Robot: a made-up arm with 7 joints.
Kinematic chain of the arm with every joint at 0, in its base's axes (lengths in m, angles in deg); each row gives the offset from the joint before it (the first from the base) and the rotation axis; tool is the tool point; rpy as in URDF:
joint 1: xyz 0 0 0.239 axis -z
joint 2: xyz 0 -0.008 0.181 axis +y
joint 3: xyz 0 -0.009 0.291 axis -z
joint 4: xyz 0 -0.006 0.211 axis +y
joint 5: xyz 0 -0.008 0.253 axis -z
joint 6: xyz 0 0 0.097 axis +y
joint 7: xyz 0 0 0.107 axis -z
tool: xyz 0 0 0 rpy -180 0 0
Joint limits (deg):
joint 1: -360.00..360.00
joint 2: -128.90..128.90
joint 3: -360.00..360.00
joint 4: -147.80..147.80
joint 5: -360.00..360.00
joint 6: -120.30..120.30
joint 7: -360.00..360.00
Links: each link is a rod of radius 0.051 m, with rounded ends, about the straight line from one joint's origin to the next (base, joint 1, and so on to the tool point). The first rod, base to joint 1, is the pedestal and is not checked.
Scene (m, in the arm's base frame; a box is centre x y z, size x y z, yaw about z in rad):
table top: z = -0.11
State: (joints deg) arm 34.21 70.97 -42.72 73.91 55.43 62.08 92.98
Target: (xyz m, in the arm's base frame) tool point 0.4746 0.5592 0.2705
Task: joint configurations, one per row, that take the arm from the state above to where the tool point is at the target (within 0.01 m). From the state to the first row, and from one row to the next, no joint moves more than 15 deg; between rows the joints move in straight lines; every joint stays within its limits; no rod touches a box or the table.
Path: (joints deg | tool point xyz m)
1: 22.21 72.81 -46.47 72.18 55.29 59.52 92.98 | 0.6827 -0.0499 0.2641
2: 10.20 74.65 -50.22 70.44 55.16 56.97 92.98 | 0.6867 0.1160 0.2634
3: -1.80 76.48 -53.97 68.71 55.02 54.41 92.98 | 0.6514 0.2787 0.2644
4: -13.81 78.32 -57.72 66.97 54.88 51.85 92.98 | 0.5793 0.4292 0.2668
5: -25.81 80.16 -61.47 65.24 54.75 49.29 92.98 | 0.4746 0.5592 0.2705

